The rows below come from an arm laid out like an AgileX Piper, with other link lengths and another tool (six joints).
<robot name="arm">
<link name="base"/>
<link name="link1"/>
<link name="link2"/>
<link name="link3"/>
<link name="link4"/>
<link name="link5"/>
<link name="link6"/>
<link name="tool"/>
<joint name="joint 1" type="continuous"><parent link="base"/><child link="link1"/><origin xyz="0 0 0.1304"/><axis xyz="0 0 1"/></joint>
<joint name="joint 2" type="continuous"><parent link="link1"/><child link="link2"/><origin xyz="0 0 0" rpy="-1.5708 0 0"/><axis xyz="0 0 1"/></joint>
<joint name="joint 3" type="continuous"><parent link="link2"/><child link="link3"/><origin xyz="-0.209 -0.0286 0"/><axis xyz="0 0 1"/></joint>
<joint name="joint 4" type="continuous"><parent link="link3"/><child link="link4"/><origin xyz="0.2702 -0.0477 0" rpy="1.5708 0 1.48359"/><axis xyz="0 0 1"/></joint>
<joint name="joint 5" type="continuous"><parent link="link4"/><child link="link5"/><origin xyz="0 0 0" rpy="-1.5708 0 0"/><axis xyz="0 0 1"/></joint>
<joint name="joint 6" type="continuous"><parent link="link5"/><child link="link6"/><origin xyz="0 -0.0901 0" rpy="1.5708 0 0"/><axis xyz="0 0 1"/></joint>
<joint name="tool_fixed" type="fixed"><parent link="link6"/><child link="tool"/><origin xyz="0.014 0.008 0.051" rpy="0 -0.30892 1.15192"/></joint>
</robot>
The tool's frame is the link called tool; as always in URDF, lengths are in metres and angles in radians. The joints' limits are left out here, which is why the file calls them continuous.
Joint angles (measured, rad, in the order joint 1, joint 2, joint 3, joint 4, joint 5, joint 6), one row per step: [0.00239, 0.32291, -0.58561, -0.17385, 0.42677, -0.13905]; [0.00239, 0.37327, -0.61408, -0.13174, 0.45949, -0.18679]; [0.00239, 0.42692, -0.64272, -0.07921, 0.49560, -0.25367]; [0.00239, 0.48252, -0.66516, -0.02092, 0.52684, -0.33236]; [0.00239, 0.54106, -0.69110, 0.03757, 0.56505, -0.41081]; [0.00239, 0.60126, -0.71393, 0.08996, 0.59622, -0.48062]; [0.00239, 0.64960, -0.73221, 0.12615, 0.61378, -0.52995]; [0.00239, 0.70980, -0.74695, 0.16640, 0.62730, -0.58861]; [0.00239, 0.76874, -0.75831, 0.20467, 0.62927, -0.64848]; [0.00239, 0.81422, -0.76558, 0.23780, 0.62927, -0.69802]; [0.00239, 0.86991, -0.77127, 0.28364, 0.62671, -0.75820]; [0.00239, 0.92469, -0.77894, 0.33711, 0.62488, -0.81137]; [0.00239, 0.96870, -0.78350, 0.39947, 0.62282, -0.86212]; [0.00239, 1.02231, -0.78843, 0.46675, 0.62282, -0.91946]
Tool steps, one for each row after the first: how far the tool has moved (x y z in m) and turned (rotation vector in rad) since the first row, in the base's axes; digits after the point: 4 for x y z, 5 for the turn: [0.0058, 0.0018, -0.0040, -0.00618, 0.05732, 0.01404]; [0.0119, 0.0044, -0.0093, -0.02140, 0.12145, 0.03712]; [0.0187, 0.0078, -0.0169, -0.04265, 0.18770, 0.06904]; [0.0250, 0.0117, -0.0247, -0.06251, 0.25795, 0.10634]; [0.0318, 0.0156, -0.0333, -0.07863, 0.32354, 0.14440]; [0.0376, 0.0184, -0.0394, -0.08994, 0.36762, 0.17295]; [0.0451, 0.0214, -0.0493, -0.10436, 0.42104, 0.20717]; [0.0529, 0.0242, -0.0593, -0.12072, 0.46378, 0.24010]; [0.0588, 0.0265, -0.0676, -0.13204, 0.49501, 0.26781]; [0.0657, 0.0298, -0.0788, -0.13880, 0.53174, 0.30269]; [0.0721, 0.0338, -0.0892, -0.13034, 0.56387, 0.33663]; [0.0770, 0.0386, -0.0976, -0.11081, 0.58515, 0.36973]; [0.0824, 0.0436, -0.1086, -0.08949, 0.61373, 0.40605]
